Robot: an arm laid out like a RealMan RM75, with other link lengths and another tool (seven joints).
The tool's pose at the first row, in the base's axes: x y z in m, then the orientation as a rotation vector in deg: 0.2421, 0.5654, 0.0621, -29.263, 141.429, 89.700
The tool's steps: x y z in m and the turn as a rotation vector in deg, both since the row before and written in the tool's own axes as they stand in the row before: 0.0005, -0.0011, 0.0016, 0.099, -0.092, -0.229; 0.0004, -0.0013, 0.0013, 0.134, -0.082, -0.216; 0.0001, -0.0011, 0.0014, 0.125, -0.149, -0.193; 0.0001, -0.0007, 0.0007, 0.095, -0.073, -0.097; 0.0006, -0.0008, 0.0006, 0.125, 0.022, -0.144; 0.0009, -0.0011, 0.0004, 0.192, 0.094, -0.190; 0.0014, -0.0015, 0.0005, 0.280, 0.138, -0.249; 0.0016, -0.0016, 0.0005, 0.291, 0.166, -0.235; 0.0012, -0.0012, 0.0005, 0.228, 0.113, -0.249; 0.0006, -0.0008, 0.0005, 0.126, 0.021, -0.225; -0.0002, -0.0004, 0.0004, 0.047, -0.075, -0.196; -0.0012, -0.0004, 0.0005, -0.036, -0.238, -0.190
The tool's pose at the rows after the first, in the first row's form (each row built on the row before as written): 0.2420, 0.5663, 0.0603, -29.428, 141.281, 89.473; 0.2421, 0.5669, 0.0585, -29.581, 141.171, 89.206; 0.2424, 0.5677, 0.0569, -29.648, 141.020, 88.952; 0.2426, 0.5680, 0.0560, -29.678, 140.966, 88.783; 0.2423, 0.5681, 0.0549, -29.843, 140.972, 88.568; 0.2419, 0.5679, 0.0535, -30.114, 141.044, 88.256; 0.2412, 0.5675, 0.0516, -30.477, 141.166, 87.811; 0.2404, 0.5670, 0.0495, -30.847, 141.323, 87.359; 0.2398, 0.5667, 0.0479, -31.196, 141.391, 86.978; 0.2396, 0.5667, 0.0468, -31.452, 141.341, 86.731; 0.2399, 0.5669, 0.0464, -31.603, 141.188, 86.590; 0.2411, 0.5674, 0.0463, -31.616, 140.866, 86.545
